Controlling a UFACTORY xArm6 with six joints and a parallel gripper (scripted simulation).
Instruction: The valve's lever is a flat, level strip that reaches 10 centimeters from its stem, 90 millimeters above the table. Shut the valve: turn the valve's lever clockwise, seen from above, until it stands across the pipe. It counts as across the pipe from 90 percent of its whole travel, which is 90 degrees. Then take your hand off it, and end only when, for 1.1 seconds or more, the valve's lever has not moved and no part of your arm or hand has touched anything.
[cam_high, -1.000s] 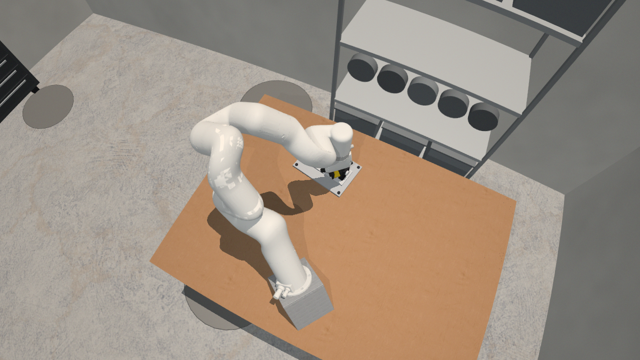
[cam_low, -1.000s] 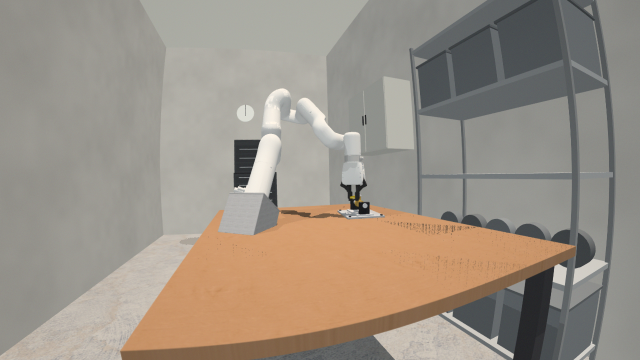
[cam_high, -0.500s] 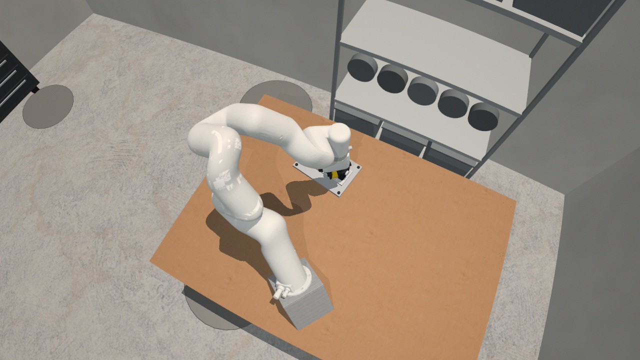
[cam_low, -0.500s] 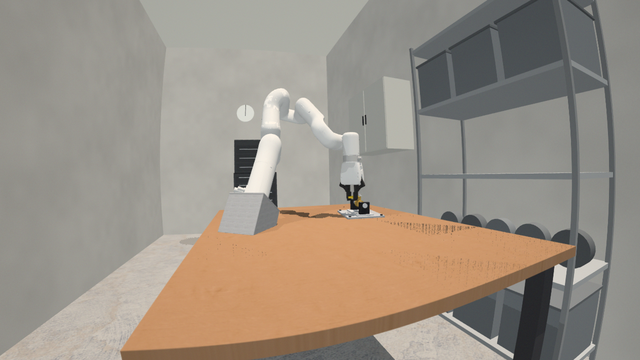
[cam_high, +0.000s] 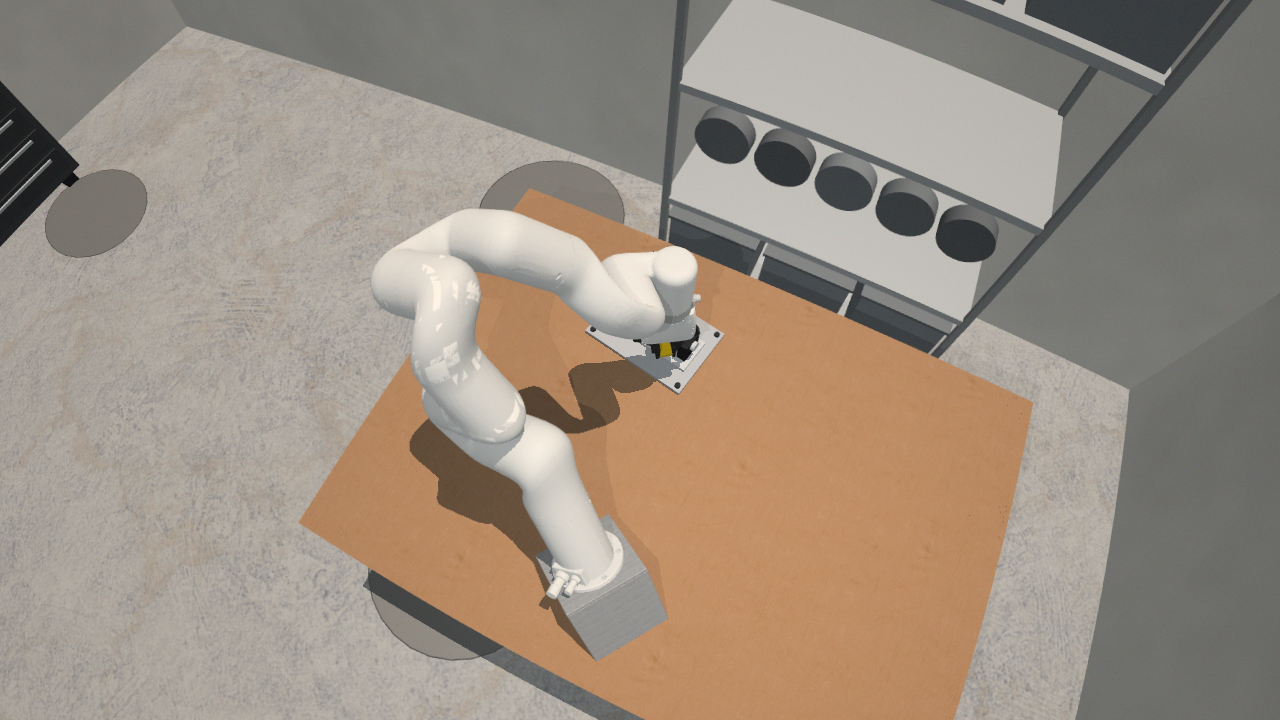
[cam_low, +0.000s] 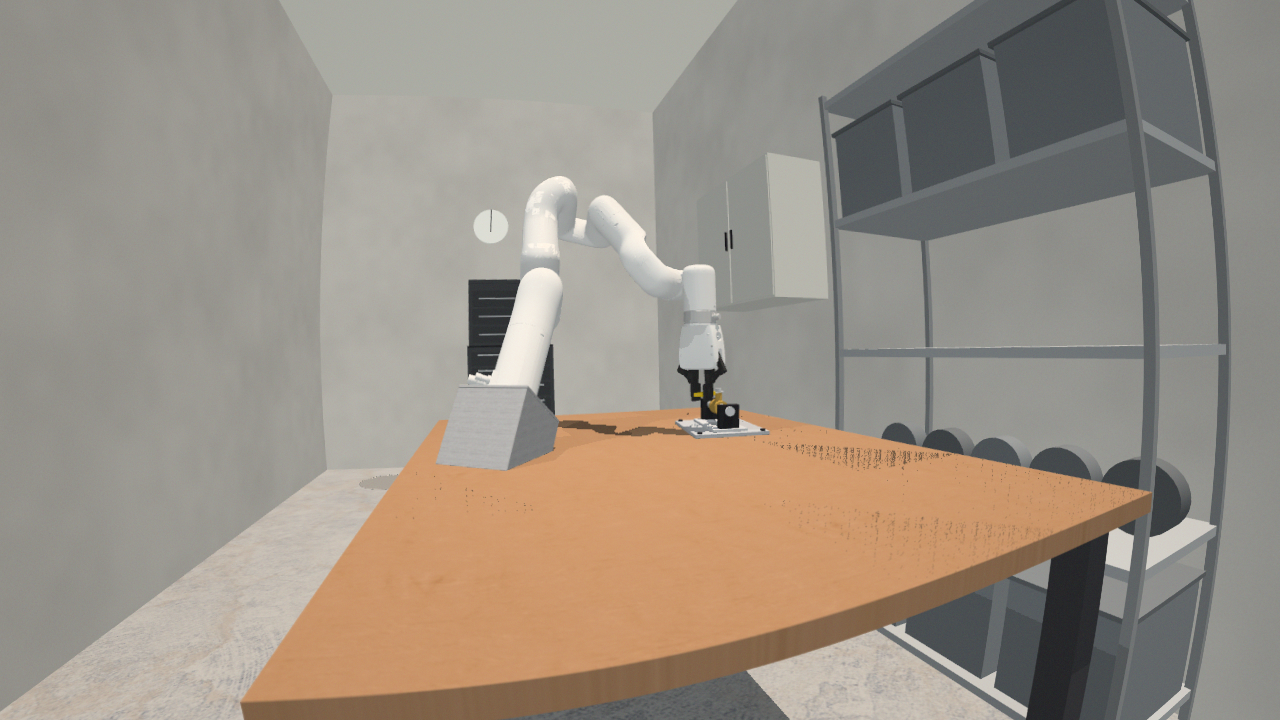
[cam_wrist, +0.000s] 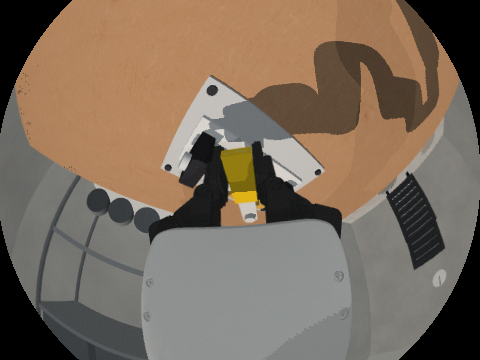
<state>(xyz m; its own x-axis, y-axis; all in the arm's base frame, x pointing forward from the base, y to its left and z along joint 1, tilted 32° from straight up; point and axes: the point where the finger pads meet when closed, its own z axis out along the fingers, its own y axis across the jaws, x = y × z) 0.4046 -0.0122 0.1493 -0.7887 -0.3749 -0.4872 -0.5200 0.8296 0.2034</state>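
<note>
The valve lever lies 4 cm ahead of my hand and 3 cm to the left of it.
</note>
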